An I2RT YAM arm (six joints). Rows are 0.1 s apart.
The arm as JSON. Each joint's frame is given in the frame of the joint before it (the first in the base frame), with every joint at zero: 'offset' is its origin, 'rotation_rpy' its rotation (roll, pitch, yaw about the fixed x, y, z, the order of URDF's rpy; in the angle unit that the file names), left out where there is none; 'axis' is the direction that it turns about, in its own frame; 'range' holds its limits. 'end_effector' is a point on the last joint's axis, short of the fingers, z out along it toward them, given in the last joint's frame.
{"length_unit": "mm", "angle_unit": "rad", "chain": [
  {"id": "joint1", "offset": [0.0, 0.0, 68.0], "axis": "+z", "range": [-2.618, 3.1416]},
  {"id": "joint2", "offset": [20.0, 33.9, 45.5], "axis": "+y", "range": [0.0, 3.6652]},
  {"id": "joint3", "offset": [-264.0, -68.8, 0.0], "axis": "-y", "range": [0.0, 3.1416]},
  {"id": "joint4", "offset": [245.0, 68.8, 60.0], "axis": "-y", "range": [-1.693, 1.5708]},
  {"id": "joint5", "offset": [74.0, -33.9, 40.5], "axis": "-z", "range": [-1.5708, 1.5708]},
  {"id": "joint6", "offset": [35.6, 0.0, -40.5], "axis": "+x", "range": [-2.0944, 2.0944]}
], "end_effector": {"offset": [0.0, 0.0, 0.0], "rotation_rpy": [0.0, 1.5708, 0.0]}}
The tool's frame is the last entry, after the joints.
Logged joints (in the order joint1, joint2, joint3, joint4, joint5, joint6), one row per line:
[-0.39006, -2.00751, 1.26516, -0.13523, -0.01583, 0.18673]
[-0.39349, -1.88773, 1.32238, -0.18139, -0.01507, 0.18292]
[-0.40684, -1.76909, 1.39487, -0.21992, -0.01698, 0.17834]
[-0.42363, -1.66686, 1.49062, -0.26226, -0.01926, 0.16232]
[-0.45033, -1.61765, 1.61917, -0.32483, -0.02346, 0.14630]
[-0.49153, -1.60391, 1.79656, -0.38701, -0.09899, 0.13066]
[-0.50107, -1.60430, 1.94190, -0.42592, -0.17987, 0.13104]
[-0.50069, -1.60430, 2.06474, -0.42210, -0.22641, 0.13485]
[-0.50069, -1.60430, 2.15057, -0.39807, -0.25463, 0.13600]
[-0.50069, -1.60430, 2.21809, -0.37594, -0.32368, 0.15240]
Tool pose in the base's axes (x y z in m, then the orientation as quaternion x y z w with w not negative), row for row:
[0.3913, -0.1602, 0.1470, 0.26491, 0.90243, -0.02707, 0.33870]
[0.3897, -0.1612, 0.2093, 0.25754, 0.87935, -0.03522, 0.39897]
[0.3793, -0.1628, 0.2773, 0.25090, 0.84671, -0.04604, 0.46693]
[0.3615, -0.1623, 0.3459, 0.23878, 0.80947, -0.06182, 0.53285]
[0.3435, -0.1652, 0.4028, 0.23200, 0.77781, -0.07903, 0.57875]
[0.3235, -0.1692, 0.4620, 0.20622, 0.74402, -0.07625, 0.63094]
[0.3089, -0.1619, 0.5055, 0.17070, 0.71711, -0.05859, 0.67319]
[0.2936, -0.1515, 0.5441, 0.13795, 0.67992, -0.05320, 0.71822]
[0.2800, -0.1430, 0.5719, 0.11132, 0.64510, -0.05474, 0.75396]
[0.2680, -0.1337, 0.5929, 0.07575, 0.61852, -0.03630, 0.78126]
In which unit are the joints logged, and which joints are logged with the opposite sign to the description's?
The joints are logged in radians. Opposite sign: joint2.
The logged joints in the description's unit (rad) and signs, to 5 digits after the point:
[-0.39006, 2.00751, 1.26516, -0.13523, -0.01583, 0.18673]
[-0.39349, 1.88773, 1.32238, -0.18139, -0.01507, 0.18292]
[-0.40684, 1.76909, 1.39487, -0.21992, -0.01698, 0.17834]
[-0.42363, 1.66686, 1.49062, -0.26226, -0.01926, 0.16232]
[-0.45033, 1.61765, 1.61917, -0.32483, -0.02346, 0.14630]
[-0.49153, 1.60391, 1.79656, -0.38701, -0.09899, 0.13066]
[-0.50107, 1.60430, 1.94190, -0.42592, -0.17987, 0.13104]
[-0.50069, 1.60430, 2.06474, -0.42210, -0.22641, 0.13485]
[-0.50069, 1.60430, 2.15057, -0.39807, -0.25463, 0.13600]
[-0.50069, 1.60430, 2.21809, -0.37594, -0.32368, 0.15240]

